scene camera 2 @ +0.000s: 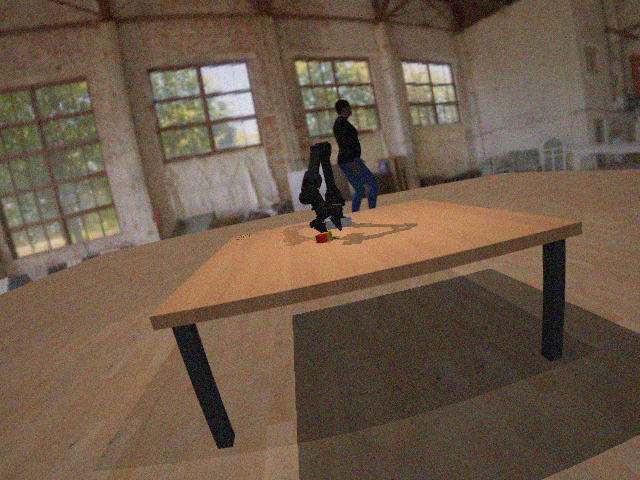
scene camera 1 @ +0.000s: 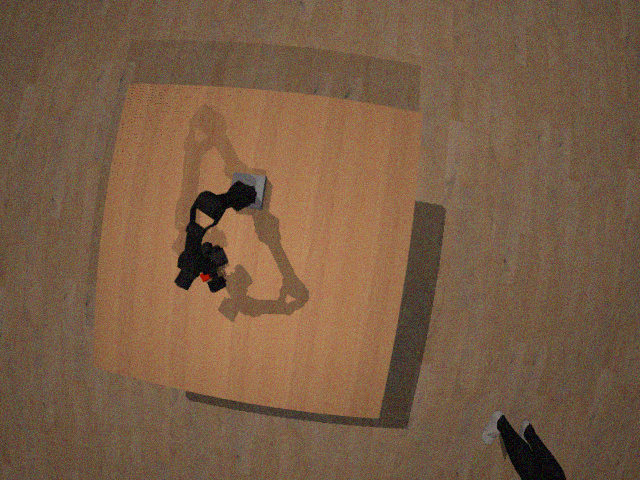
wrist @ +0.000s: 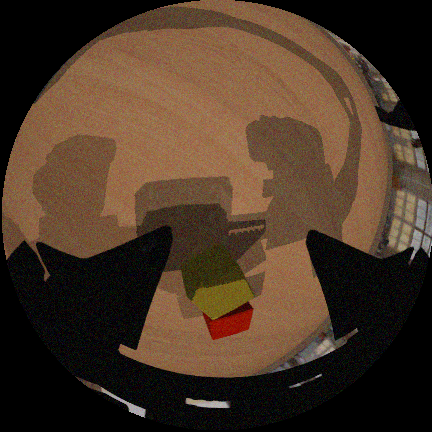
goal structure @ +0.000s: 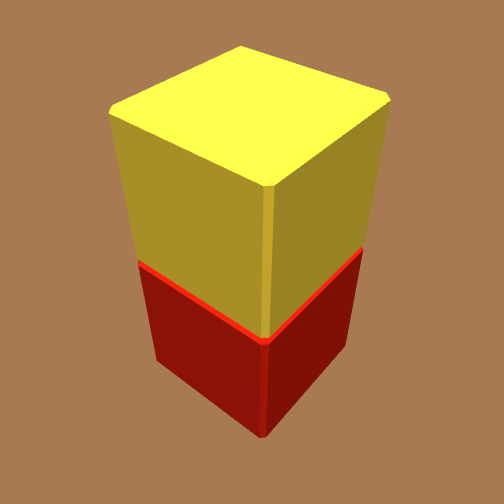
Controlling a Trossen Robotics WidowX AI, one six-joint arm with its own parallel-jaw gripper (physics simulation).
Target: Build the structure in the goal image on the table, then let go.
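Where they show: gripper, fingertip midpoint: [scene camera 2: 335, 234] [scene camera 1: 221, 270] [wrist: 243, 235]; arm's base, link origin: [scene camera 1: 246, 195].
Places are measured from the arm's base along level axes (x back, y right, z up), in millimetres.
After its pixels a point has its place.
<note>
A red block [scene camera 1: 205, 276] @(x -301, y 186, z -9 mm) [scene camera 2: 322, 238] @(x -320, y 190, z -24 mm) [wrist: 230, 323] @(x -298, y 185, z -10 mm) and a yellow block [scene camera 2: 329, 235] @(x -299, y 152, z -23 mm) [wrist: 223, 298] @(x -279, y 158, z -10 mm) sit side by side on the table, with their near sides seeming to touch. The yellow block is partly in shadow in the wrist view and hides part of the red one there. It does not show in the top view, where the arm covers that spot. My gripper [scene camera 1: 217, 270] @(x -283, y 122, z -27 mm) [scene camera 2: 331, 228] @(x -283, y 122, z -27 mm) [wrist: 243, 235] @(x -283, y 122, z -27 mm) is open and empty, just above the blocks. In the wrist view both blocks appear between the two wide-set black fingers, below the fingertip line.
The wooden table [scene camera 1: 336, 232] @(x -160, y -332, z -42 mm) [scene camera 2: 439, 232] @(x -631, y -153, z -43 mm) carries the arm's grey base plate [scene camera 1: 261, 192] @(x 6, y -57, z -2 mm) [scene camera 2: 341, 222] @(x -45, y 1, z -20 mm), close to the blocks. The arm folds over from it and casts shadows across the table. A person [scene camera 1: 532, 449] [scene camera 2: 347, 139] is on the floor beyond the table.
</note>
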